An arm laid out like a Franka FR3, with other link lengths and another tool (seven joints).
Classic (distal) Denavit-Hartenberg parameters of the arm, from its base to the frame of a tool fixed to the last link. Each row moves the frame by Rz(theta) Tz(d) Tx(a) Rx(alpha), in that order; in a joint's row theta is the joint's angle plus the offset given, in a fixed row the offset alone. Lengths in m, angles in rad.
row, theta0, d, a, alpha
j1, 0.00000, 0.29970, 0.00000, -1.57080
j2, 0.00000, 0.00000, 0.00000, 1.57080
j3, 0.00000, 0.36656, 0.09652, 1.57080
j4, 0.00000, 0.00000, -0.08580, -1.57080
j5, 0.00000, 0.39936, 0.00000, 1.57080
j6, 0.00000, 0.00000, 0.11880, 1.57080
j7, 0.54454, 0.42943, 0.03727, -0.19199
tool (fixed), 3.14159, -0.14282, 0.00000, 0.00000
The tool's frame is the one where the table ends.
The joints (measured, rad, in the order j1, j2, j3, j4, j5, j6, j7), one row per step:
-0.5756, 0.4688, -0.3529, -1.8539, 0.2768, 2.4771, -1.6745
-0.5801, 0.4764, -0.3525, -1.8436, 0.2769, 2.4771, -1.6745
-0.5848, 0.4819, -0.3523, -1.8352, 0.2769, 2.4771, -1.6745
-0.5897, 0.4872, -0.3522, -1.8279, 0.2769, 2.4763, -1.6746
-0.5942, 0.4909, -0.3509, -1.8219, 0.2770, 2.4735, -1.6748
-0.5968, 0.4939, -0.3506, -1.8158, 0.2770, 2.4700, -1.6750
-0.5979, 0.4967, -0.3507, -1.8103, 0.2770, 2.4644, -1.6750
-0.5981, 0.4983, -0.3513, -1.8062, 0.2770, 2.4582, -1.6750
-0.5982, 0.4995, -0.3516, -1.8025, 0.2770, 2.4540, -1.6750
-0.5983, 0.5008, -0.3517, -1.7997, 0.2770, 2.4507, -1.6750
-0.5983, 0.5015, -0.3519, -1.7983, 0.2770, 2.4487, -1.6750
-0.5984, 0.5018, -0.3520, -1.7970, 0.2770, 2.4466, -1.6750
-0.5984, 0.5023, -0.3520, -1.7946, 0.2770, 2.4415, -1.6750
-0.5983, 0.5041, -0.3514, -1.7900, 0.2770, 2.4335, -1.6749
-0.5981, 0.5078, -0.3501, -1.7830, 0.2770, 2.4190, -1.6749
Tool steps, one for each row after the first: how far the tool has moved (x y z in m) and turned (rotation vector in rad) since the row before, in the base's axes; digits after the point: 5 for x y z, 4 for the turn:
0.00012, -0.00450, -0.00035, -0.0036, -0.0002, -0.0026
-0.00050, -0.00432, 0.00023, -0.0034, -0.0006, -0.0032
-0.00114, -0.00396, -0.00032, -0.0020, 0.0003, -0.0035
-0.00069, -0.00241, -0.00024, 0.0004, 0.0003, -0.0021
-0.00010, -0.00189, 0.00032, 0.0001, 0.0004, -0.0010
0.00014, -0.00067, -0.00015, 0.0022, 0.0016, 0.0000
0.00001, -0.00002, -0.00002, 0.0030, 0.0019, 0.0002
0.00038, -0.00020, 0.00037, 0.0014, 0.0008, 0.0004
0.00028, -0.00003, -0.00005, 0.0014, 0.0009, 0.0004
0.00003, 0.00002, -0.00010, 0.0010, 0.0007, 0.0001
0.00004, 0.00004, 0.00012, 0.0010, 0.0005, 0.0001
0.00016, 0.00055, 0.00005, 0.0029, 0.0013, 0.0006
0.00078, 0.00107, -0.00030, 0.0048, 0.0022, 0.0017
0.00101, 0.00253, -0.00157, 0.0100, 0.0052, 0.0032

